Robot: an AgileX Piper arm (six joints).
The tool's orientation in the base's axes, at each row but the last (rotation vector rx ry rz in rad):
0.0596 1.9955 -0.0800
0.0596 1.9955 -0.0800
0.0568 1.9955 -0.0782
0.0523 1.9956 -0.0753
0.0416 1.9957 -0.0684
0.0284 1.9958 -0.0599
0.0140 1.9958 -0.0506
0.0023 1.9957 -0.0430
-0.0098 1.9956 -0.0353
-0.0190 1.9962 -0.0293
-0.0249 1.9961 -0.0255
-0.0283 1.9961 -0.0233
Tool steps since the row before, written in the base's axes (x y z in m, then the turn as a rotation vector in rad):
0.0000 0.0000 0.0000 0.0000 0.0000 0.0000
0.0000 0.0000 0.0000 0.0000 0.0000 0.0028
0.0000 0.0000 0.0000 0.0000 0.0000 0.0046
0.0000 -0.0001 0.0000 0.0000 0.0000 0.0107
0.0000 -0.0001 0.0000 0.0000 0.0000 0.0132
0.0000 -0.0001 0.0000 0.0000 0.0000 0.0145
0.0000 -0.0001 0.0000 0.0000 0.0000 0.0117
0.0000 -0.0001 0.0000 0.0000 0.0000 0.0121
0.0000 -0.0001 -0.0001 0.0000 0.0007 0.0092
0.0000 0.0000 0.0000 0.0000 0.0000 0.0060
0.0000 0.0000 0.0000 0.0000 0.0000 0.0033
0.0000 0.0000 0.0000 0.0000 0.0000 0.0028
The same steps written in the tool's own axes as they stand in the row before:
0.0000 0.0000 0.0000 0.0000 0.0000 0.0000
0.0000 0.0000 0.0000 -0.0025 -0.0001 -0.0012
0.0000 0.0000 0.0000 -0.0042 -0.0001 -0.0019
0.0000 -0.0001 0.0000 -0.0097 -0.0003 -0.0044
0.0000 -0.0001 0.0000 -0.0120 -0.0004 -0.0054
0.0000 -0.0001 0.0000 -0.0132 -0.0004 -0.0060
0.0000 -0.0001 0.0000 -0.0107 -0.0003 -0.0048
0.0000 -0.0001 0.0000 -0.0110 -0.0004 -0.0050
0.0001 -0.0001 0.0000 -0.0084 0.0004 -0.0038
0.0000 0.0000 0.0000 -0.0055 -0.0002 -0.0025
0.0000 0.0000 0.0000 -0.0030 -0.0001 -0.0014
0.0000 0.0000 0.0000 -0.0025 -0.0001 -0.0012

